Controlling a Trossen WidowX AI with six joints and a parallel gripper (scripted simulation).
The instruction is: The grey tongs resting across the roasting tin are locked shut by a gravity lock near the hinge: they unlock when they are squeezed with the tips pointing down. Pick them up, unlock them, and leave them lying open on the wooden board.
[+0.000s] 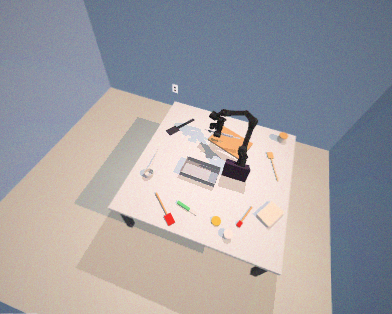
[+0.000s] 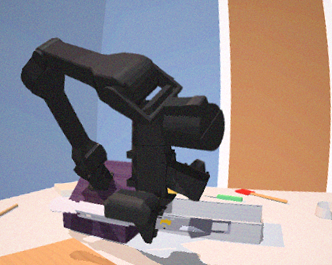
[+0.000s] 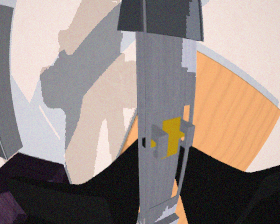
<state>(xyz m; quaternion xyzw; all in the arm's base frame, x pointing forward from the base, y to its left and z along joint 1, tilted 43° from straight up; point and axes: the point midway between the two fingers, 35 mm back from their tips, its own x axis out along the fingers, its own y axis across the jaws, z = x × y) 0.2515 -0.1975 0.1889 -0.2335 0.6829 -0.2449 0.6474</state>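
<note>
Right now my gripper tip is 13 cm past the wooden board, 10 cm above it and 6 cm to the left of it. From my gripper tip the other things lie so: yellow lock piece (4 cm above, 2 cm ahead); black spatula (39 cm ahead, 11 cm below, 9 cm to the right); grey roasting tin (36 cm to the left, 8 cm below, 6 cm ahead).
</note>
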